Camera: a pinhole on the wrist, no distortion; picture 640 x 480 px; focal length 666.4 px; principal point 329.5 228.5 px. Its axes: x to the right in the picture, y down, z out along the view. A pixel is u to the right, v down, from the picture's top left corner.
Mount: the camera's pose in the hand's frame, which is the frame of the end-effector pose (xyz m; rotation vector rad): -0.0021 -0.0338 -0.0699 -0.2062 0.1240 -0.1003
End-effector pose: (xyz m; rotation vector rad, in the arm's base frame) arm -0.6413 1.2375 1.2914 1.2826 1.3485 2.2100
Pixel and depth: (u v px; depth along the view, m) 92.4 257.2 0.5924
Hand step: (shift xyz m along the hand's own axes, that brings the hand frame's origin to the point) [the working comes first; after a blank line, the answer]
In the camera's frame: -0.2108 0.0255 0.5924

-0.1293 0.1317 0.5238
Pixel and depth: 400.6 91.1 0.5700
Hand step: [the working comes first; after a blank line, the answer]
In the camera's frame: 0.0608 -0.1175 0.5700

0.1235 -0.0424 0.5015
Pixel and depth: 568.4 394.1 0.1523
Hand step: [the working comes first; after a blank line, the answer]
In the camera's frame: 0.0546 0.0378 0.1523

0.0753 0.0271 0.0639
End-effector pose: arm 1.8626 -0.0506 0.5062 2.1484 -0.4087 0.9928
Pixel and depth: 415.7 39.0 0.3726
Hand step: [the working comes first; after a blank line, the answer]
In the camera's frame: 0.0482 -0.1060 0.3726

0.0858 -0.0687 0.3088
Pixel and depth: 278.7 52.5 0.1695
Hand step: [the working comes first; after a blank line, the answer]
In the camera's frame: -0.0129 -0.0448 0.1695

0.0038 -0.0424 0.1056
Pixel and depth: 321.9 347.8 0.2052
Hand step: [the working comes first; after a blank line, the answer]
In the camera's frame: -0.0023 0.0367 0.2052

0.0260 0.0428 0.1219
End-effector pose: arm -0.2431 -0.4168 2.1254 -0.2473 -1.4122 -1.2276
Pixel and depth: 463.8 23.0 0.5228
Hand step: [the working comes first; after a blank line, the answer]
In the camera's frame: 0.1054 -0.1612 0.5228

0.1575 -0.0992 0.4599
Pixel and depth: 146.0 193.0 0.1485
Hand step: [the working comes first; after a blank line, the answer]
In the camera's frame: -0.0409 -0.0079 0.1485

-0.0234 -0.0076 0.0806
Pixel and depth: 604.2 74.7 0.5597
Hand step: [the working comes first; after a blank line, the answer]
In the camera's frame: 0.2307 -0.1292 0.5597

0.2889 -0.0748 0.4749
